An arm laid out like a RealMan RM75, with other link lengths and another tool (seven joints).
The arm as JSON. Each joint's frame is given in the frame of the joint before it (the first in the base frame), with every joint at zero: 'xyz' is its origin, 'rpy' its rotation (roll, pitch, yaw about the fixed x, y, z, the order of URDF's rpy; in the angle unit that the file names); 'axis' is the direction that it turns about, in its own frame. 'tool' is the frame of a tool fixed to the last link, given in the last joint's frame.
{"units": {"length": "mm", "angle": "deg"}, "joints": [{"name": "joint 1", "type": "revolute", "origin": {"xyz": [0.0, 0.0, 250.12], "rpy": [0.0, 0.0, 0.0]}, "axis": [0.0, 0.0, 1.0]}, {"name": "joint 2", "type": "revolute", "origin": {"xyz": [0.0, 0.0, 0.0], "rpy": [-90.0, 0.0, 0.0]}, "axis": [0.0, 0.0, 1.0]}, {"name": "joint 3", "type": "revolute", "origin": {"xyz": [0.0, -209.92, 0.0], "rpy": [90.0, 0.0, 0.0]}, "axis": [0.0, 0.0, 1.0]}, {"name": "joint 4", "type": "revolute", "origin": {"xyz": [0.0, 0.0, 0.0], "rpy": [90.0, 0.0, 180.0]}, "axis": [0.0, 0.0, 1.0]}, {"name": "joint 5", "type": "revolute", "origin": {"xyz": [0.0, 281.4, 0.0], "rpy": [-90.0, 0.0, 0.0]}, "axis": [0.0, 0.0, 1.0]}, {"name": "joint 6", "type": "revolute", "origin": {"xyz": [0.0, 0.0, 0.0], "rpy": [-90.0, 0.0, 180.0]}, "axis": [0.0, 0.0, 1.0]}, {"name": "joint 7", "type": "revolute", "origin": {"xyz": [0.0, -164.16, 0.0], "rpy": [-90.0, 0.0, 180.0]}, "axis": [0.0, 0.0, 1.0]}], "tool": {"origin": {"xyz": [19.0, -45.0, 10.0], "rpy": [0.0, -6.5, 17.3]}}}
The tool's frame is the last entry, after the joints.
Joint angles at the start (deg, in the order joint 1, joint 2, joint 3, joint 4, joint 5, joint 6, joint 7):
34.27, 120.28, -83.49, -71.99, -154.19, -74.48, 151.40
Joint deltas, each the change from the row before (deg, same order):
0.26, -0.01, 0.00, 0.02, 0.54, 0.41, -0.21
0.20, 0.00, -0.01, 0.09, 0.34, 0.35, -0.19
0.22, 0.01, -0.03, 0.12, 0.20, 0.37, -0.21
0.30, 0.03, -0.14, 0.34, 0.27, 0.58, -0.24
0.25, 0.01, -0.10, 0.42, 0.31, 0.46, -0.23
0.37, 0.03, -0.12, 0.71, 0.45, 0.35, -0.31
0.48, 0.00, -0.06, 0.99, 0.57, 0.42, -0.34
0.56, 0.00, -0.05, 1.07, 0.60, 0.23, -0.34
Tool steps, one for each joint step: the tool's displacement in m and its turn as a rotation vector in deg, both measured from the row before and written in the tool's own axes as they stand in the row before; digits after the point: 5 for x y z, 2 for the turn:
0.00274, -0.00230, -0.00135, 0.40, 0.63, -0.32
0.00187, -0.00151, -0.00057, 0.24, 0.44, -0.26
0.00178, -0.00129, -0.00030, 0.11, 0.40, -0.32
0.00191, -0.00193, 0.00066, 0.16, 0.42, -0.41
0.00110, -0.00142, 0.00106, 0.21, 0.23, -0.28
0.00037, -0.00210, 0.00202, 0.41, -0.05, -0.32
0.00032, -0.00183, 0.00266, 0.49, -0.12, -0.23
-0.00007, -0.00215, 0.00276, 0.57, -0.32, -0.24

